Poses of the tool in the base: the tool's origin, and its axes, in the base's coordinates. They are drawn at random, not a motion.
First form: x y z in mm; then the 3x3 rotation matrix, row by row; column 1 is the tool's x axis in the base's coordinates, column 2 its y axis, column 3 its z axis. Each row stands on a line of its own.
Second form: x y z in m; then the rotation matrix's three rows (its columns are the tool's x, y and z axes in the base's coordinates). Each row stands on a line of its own. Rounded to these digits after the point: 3 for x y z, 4 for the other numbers.
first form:
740, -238, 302
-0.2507, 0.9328, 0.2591
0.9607, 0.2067, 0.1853
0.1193, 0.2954, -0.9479
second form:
0.740, -0.238, 0.302
-0.2507, 0.9328, 0.2591
0.9607, 0.2067, 0.1853
0.1193, 0.2954, -0.9479

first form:
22, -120, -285
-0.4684, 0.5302, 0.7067
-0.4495, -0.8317, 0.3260
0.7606, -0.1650, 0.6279
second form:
0.022, -0.120, -0.285
-0.4684, 0.5302, 0.7067
-0.4495, -0.8317, 0.3260
0.7606, -0.1650, 0.6279

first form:
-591, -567, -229
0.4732, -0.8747, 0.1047
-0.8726, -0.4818, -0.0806
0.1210, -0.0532, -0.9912
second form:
-0.591, -0.567, -0.229
0.4732, -0.8747, 0.1047
-0.8726, -0.4818, -0.0806
0.1210, -0.0532, -0.9912

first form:
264, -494, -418
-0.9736, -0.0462, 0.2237
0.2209, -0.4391, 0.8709
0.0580, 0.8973, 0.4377
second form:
0.264, -0.494, -0.418
-0.9736, -0.0462, 0.2237
0.2209, -0.4391, 0.8709
0.0580, 0.8973, 0.4377

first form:
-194, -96, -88
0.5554, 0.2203, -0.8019
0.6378, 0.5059, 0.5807
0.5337, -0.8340, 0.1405
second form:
-0.194, -0.096, -0.088
0.5554, 0.2203, -0.8019
0.6378, 0.5059, 0.5807
0.5337, -0.8340, 0.1405

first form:
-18, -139, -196
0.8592, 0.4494, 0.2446
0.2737, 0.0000, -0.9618
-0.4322, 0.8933, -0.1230
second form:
-0.018, -0.139, -0.196
0.8592, 0.4494, 0.2446
0.2737, 0.0000, -0.9618
-0.4322, 0.8933, -0.1230

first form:
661, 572, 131
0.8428, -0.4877, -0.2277
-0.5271, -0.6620, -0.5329
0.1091, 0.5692, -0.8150
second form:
0.661, 0.572, 0.131
0.8428, -0.4877, -0.2277
-0.5271, -0.6620, -0.5329
0.1091, 0.5692, -0.8150

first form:
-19, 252, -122
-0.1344, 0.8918, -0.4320
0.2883, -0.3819, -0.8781
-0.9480, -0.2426, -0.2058
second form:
-0.019, 0.252, -0.122
-0.1344, 0.8918, -0.4320
0.2883, -0.3819, -0.8781
-0.9480, -0.2426, -0.2058

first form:
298, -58, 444
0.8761, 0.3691, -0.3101
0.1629, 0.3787, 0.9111
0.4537, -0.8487, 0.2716
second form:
0.298, -0.058, 0.444
0.8761, 0.3691, -0.3101
0.1629, 0.3787, 0.9111
0.4537, -0.8487, 0.2716

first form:
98, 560, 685
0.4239, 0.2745, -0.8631
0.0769, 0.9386, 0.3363
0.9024, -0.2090, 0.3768
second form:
0.098, 0.560, 0.685
0.4239, 0.2745, -0.8631
0.0769, 0.9386, 0.3363
0.9024, -0.2090, 0.3768

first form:
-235, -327, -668
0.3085, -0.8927, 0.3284
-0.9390, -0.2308, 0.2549
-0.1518, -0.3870, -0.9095
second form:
-0.235, -0.327, -0.668
0.3085, -0.8927, 0.3284
-0.9390, -0.2308, 0.2549
-0.1518, -0.3870, -0.9095

